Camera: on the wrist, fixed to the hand. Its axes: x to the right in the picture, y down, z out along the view.
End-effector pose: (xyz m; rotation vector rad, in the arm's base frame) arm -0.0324 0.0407 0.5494 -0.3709 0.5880 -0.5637
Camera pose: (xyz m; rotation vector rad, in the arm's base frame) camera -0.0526 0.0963 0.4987 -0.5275 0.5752 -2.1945
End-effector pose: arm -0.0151 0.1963 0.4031 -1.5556 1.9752 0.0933
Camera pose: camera -0.0838 0.2193 0.4316 -2.6373 0.5008 -1.0163
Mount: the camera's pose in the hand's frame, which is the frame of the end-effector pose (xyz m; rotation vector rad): -0.0259 0.0601 -0.0422 0.1508 0.4258 -1.5430
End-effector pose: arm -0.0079 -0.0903 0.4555 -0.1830 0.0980 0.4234
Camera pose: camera -0.0588 -0.0551 0.4083 -0.1509 0.3638 -1.1661
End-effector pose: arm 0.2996 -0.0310 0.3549 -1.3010 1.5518 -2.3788
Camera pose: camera 0.2653 -0.0188 0.2861 1.1339 -0.0167 1.5091
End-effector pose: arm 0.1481 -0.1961 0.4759 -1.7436 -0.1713 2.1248
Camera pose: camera 0.1798 -0.2670 0.4704 -1.1543 -0.8515 0.6166
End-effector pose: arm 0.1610 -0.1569 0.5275 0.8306 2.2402 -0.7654
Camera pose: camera 0.2051 -0.0989 0.5550 0.8302 -2.4071 1.1765
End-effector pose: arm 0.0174 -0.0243 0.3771 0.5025 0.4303 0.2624
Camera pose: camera -0.0329 0.0348 0.3833 0.1434 1.1295 -1.1796
